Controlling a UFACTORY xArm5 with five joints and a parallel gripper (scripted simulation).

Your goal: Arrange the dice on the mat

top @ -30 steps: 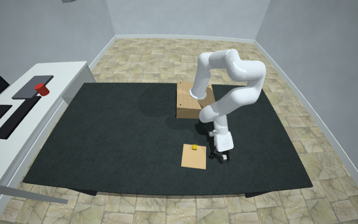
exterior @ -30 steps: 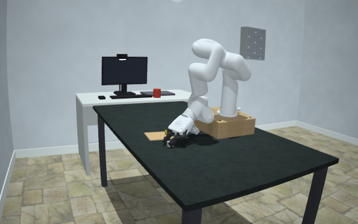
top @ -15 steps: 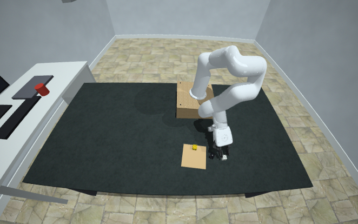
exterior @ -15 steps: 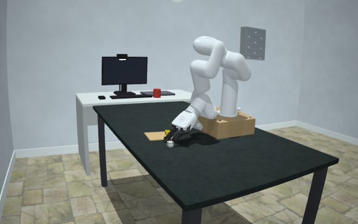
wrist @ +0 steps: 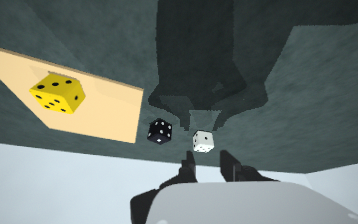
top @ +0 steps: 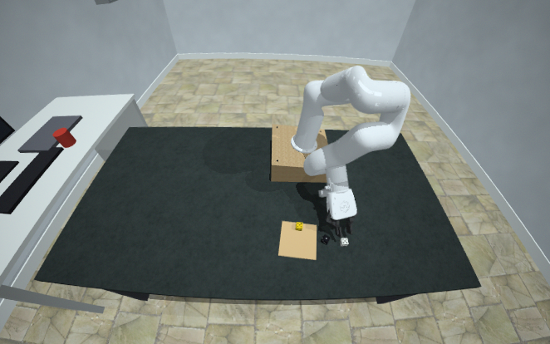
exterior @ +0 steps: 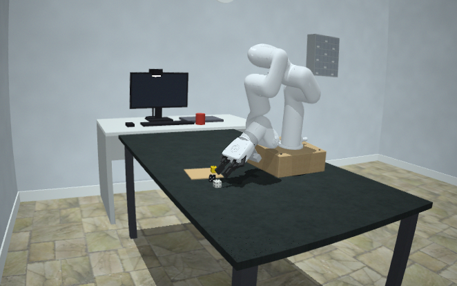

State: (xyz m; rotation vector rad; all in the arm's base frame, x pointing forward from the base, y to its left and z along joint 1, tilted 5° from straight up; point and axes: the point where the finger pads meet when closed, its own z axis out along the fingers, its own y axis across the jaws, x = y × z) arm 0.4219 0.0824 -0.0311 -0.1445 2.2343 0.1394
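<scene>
Right now my hand is 5 cm above the white die, 3 cm short of it and 1 cm to the right of it. Also, from my hand: black die (6 cm to the right, 5 cm below, 1 cm ahead); tan mat (17 cm to the right, 6 cm below); yellow die (16 cm to the right, 5 cm behind, 4 cm below).
</scene>
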